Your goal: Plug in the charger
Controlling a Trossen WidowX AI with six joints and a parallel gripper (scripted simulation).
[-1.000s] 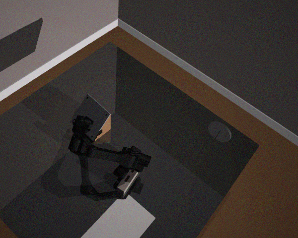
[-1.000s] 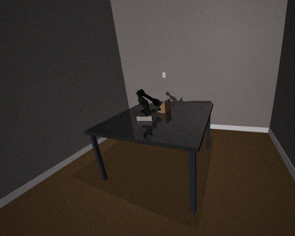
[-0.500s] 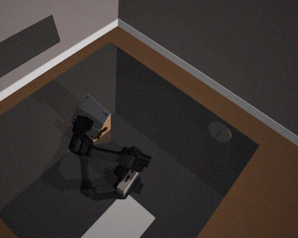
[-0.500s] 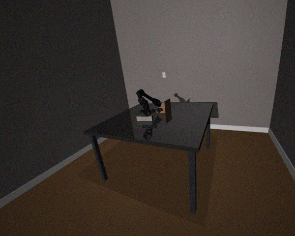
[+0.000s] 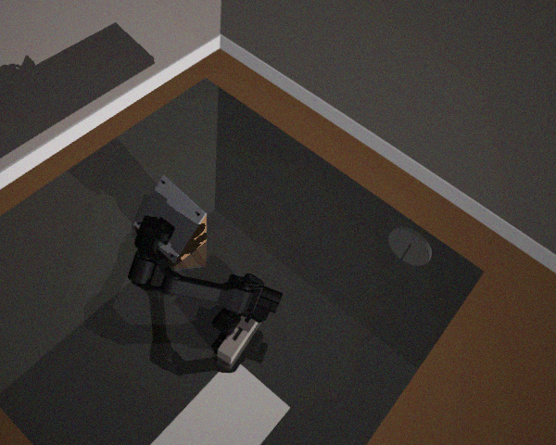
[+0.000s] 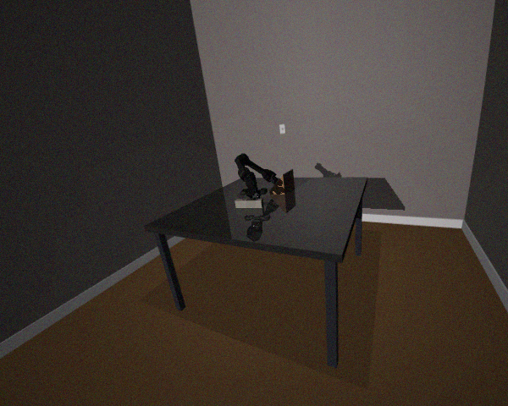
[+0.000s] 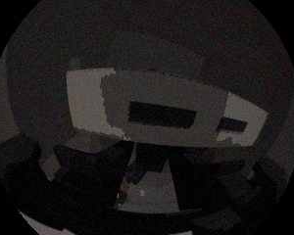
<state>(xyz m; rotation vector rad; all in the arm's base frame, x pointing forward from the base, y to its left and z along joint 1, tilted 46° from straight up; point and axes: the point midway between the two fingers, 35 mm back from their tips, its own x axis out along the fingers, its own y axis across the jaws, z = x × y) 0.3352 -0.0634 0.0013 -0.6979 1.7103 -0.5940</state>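
Now: gripper tip 2 cm short of the dark charger and 1 cm below it.
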